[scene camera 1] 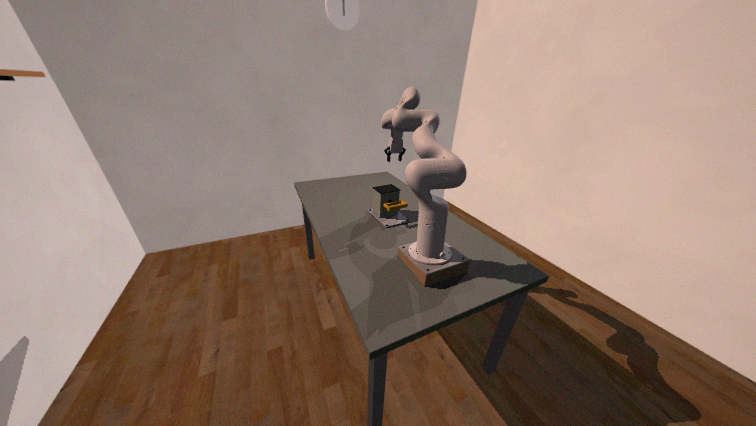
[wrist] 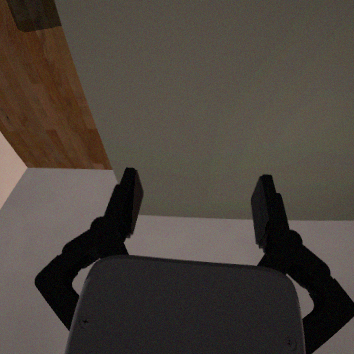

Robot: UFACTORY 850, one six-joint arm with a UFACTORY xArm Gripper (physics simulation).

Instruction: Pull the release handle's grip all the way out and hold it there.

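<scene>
The release handle's yellow grip [scene camera 1: 395,205] sticks out from the front of a dark green box [scene camera 1: 380,204] with a black top. The box stands on a light base plate [scene camera 1: 386,223] on the table, and its face with the grip is turned toward the arm's base. My gripper [scene camera 1: 395,159] [wrist: 196,182] is open and empty, pointing down. In the scene view it hangs well above the box and touches nothing. The grip and the box do not show in the wrist view. How far the grip is pulled out, I cannot tell.
The grey-green table [scene camera 1: 343,264] [wrist: 210,100] carries the box and the arm's wooden base block [scene camera 1: 447,272], which stands nearer the scene camera. The arm's column rises close to the right of the grip in the scene view. Walls stand behind the table and at its right.
</scene>
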